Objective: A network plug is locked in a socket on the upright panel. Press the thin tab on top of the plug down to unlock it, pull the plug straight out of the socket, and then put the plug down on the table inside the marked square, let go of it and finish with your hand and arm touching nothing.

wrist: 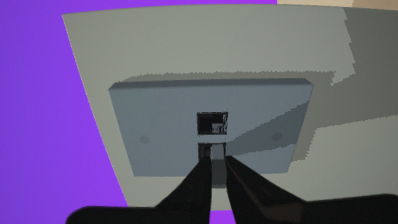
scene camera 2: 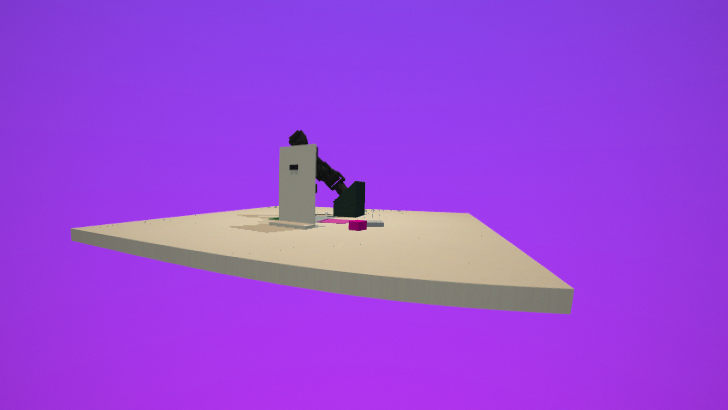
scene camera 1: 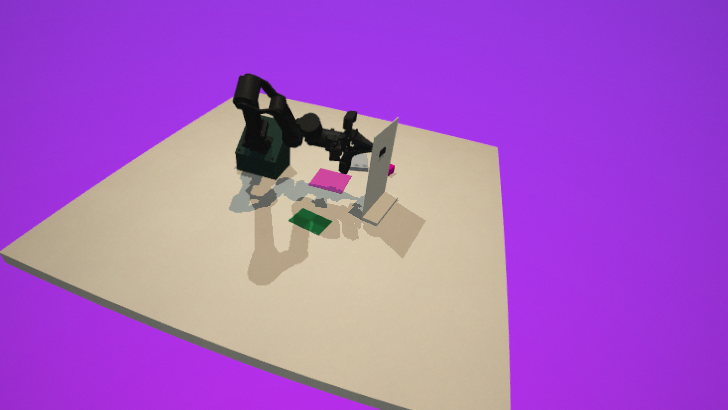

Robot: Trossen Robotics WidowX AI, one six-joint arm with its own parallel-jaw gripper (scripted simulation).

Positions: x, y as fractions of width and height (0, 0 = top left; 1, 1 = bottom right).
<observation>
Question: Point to an upright grey panel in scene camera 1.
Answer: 0.52, 0.50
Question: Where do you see an upright grey panel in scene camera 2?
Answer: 0.41, 0.40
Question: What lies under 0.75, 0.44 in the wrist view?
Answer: An upright grey panel.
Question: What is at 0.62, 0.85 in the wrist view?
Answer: My gripper.
</observation>
